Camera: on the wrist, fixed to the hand. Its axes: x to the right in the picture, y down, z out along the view.
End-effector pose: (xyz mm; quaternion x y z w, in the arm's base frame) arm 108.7 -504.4 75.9 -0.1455 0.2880 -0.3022 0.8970
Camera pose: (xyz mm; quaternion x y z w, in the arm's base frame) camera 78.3 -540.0 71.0 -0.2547 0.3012 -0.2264 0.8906
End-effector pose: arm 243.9 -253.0 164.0 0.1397 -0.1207 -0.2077 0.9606
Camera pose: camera 240.9 -283.9 128.6 0.0080 -0.1279 -0.1901 0.9734
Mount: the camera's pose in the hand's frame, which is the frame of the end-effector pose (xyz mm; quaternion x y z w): 4.6 -39.4 -25.4 -0.1247 -0.0303 0.0365 0.9911
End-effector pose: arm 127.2 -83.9 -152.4 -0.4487 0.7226 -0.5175 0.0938
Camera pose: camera 131.0 -72.9 -106.8 -0.4457 0.7942 -0.4057 0.0778
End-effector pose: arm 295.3 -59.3 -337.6 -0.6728 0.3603 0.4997 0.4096
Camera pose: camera 341.2 -66.8 -330.3 -0.6896 0.3069 0.5755 0.3147
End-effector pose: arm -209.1 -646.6 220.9 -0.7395 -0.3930 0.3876 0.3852
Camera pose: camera -196.2 -633.8 264.3 -0.7836 -0.4225 0.3716 0.2635
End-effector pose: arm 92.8 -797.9 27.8 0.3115 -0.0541 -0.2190 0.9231
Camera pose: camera 88.3 -813.9 -16.3 0.1850 -0.0656 -0.1995 0.9600
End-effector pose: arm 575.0 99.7 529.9 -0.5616 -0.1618 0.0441 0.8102
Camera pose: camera 582.9 63.7 559.3 -0.6622 -0.1699 0.0701 0.7264
